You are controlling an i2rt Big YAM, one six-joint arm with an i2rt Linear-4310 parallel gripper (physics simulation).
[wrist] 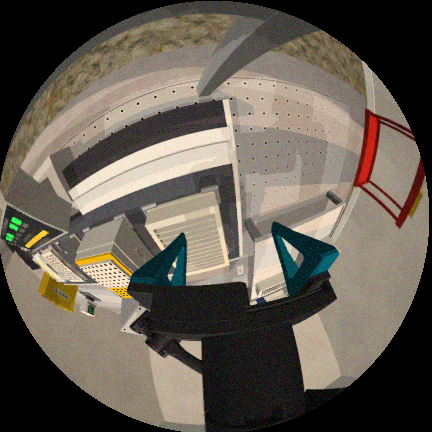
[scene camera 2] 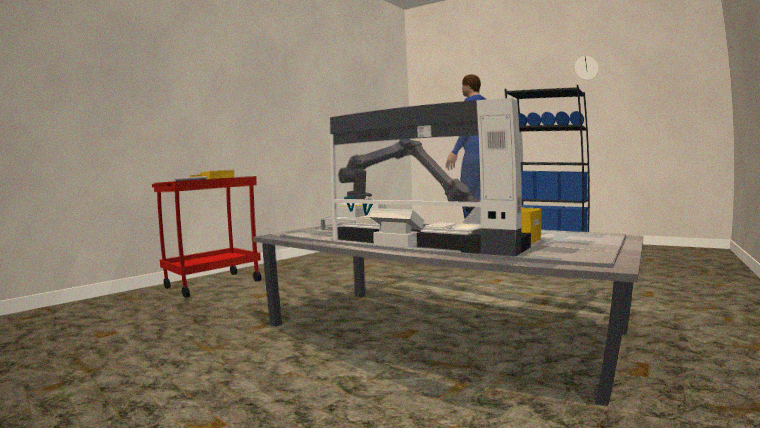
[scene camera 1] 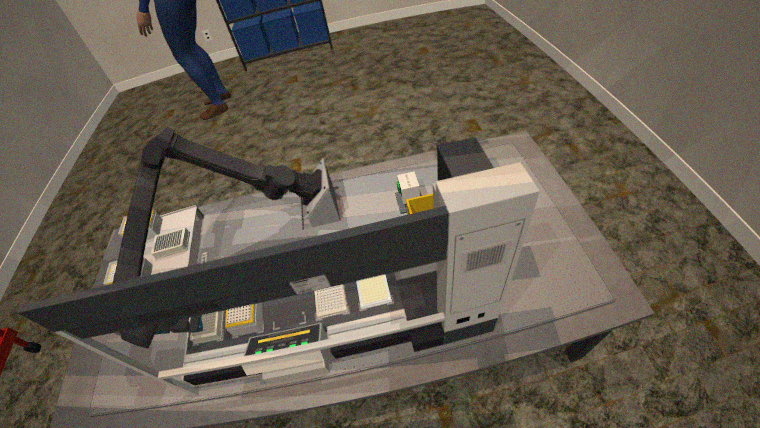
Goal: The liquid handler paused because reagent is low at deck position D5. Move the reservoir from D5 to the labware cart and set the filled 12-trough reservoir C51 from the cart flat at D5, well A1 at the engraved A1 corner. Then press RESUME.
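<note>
My gripper is open and empty, pointing down above the left end of the liquid handler's deck. Its teal fingers are mostly hidden in scene camera 1. A cream reservoir with parallel troughs lies on the deck, beyond the left finger in the wrist view. A low white stand, apparently the labware cart, is left of the deck; a slotted reservoir sits on it, partly hidden by my gripper in the wrist view. The control panel shows green buttons and a yellow bar; labels are unreadable.
A yellow-rimmed tip box stands beside the deck reservoir. Two pale plates are farther right. The handler's dark top beam spans the deck. A red trolley and a person stand off the table.
</note>
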